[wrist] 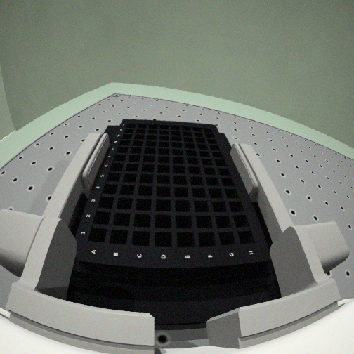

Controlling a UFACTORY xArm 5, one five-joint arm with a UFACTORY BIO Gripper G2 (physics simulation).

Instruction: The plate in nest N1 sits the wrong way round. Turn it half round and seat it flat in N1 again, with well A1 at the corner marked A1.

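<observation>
The black plate (171,190) with square wells lies in the middle of the wrist view. Its letters A to H run left to right along the near edge, and its numbers run up the left side from 1 at the near end, so well A1 is at the near left corner. My gripper (170,166) is shut on the plate, one pad at each long side. The black nest (175,292) shows below the plate's near edge; its labels and corner mark do not show. The dark parts blend, so I cannot tell whether the plate touches the nest's seat.
A grey deck (305,175) with rows of small holes spreads around the nest on both sides and behind. A pale green border (165,91) runs along its far edge, with a plain green surface beyond.
</observation>
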